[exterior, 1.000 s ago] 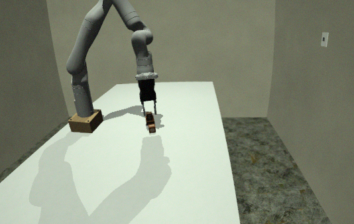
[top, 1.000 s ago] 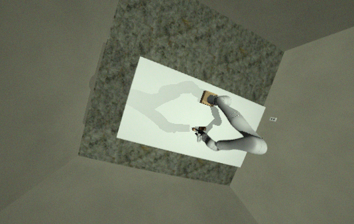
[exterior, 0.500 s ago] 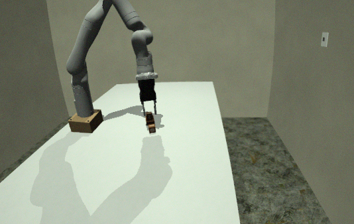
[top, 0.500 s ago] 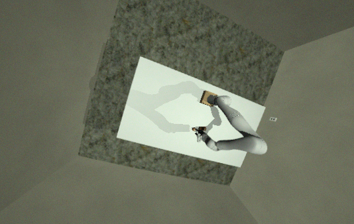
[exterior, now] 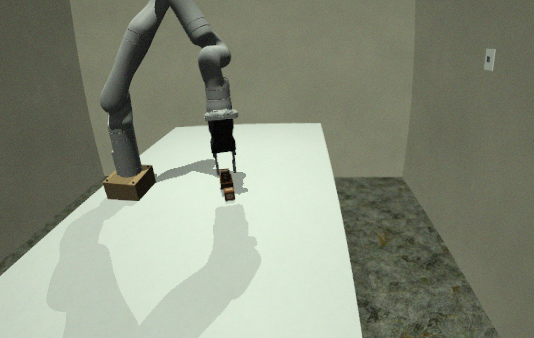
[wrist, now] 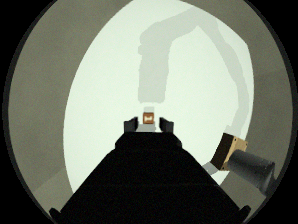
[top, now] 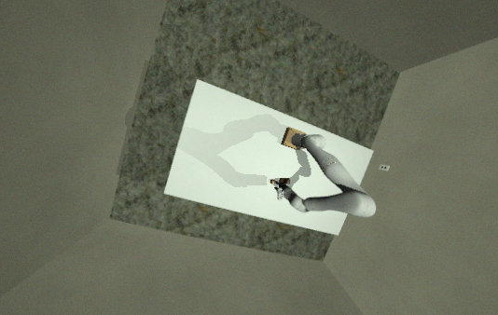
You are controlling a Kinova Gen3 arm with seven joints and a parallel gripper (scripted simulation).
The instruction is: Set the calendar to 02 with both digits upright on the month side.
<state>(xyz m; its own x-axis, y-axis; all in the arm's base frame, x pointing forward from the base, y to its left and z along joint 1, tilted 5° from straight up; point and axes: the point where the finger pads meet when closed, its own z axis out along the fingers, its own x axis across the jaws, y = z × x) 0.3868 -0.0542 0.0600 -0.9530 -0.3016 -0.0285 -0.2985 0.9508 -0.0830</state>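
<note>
Now: the brown calendar cube 9 cm below my hand. Also, from my hand: brown tray 3 cm behind, 11 cm to the left, 10 cm below.
</note>
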